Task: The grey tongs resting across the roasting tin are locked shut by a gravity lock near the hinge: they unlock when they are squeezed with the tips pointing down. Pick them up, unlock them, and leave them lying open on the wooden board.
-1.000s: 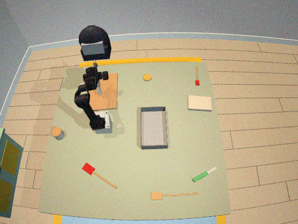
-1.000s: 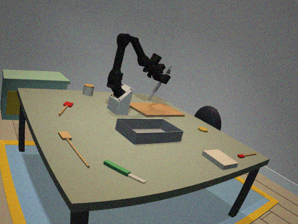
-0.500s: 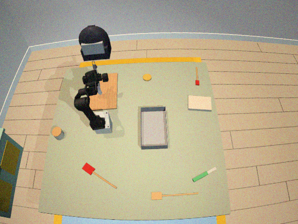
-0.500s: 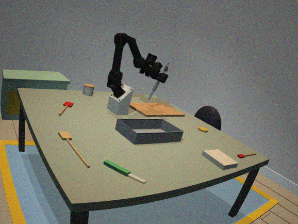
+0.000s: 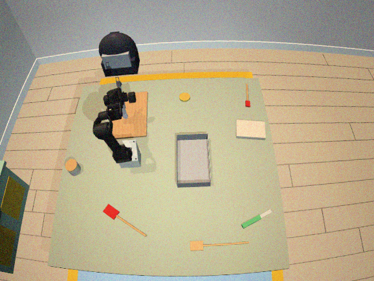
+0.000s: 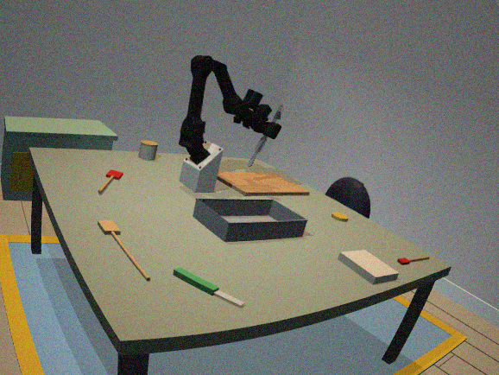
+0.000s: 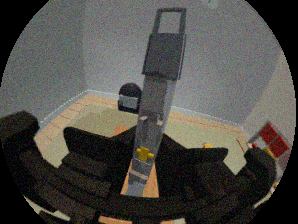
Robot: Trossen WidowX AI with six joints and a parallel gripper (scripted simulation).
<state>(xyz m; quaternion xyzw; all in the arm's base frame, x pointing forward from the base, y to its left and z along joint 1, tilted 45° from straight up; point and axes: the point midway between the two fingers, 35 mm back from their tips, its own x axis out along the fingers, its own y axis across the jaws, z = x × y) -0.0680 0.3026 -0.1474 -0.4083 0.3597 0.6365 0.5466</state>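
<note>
The wooden board lies 10 mm to the right of my gripper tip and 210 mm below it. Round my gripper tip: white block (770 mm ahead, 120 mm to the right, 210 mm below); yellow disc (360 mm ahead, 140 mm to the left, 210 mm below).
</note>
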